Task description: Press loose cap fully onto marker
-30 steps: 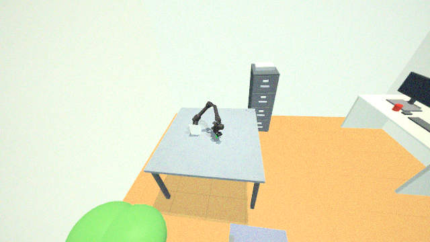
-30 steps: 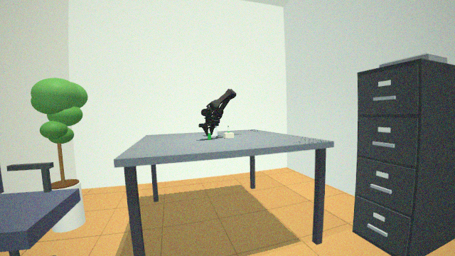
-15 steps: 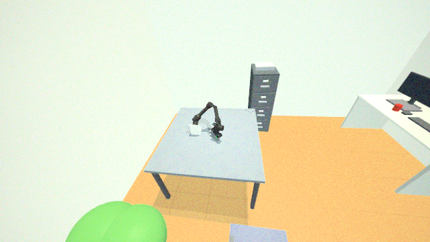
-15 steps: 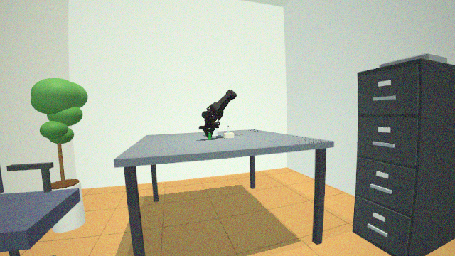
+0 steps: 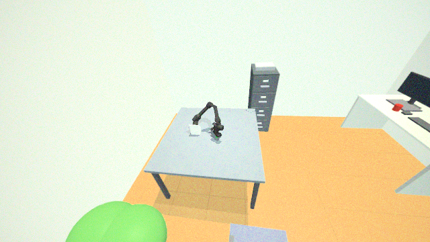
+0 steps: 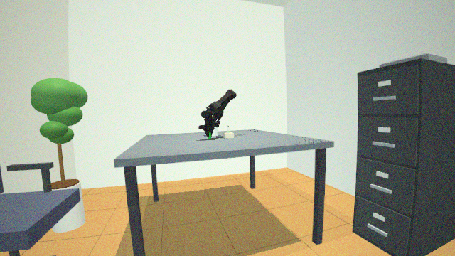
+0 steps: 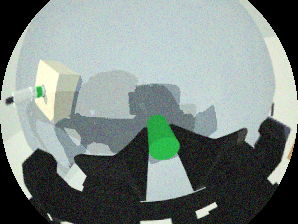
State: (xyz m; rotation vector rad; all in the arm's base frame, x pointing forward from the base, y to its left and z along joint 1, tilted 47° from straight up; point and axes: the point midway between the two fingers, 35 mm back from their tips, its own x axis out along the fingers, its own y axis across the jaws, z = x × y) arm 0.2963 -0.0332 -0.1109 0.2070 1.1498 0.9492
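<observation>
Now: the holder block 17 cm to the left of my gripper tip and 2 cm behind it. Also, from my gripper tip: green cap 1 cm above.
</observation>
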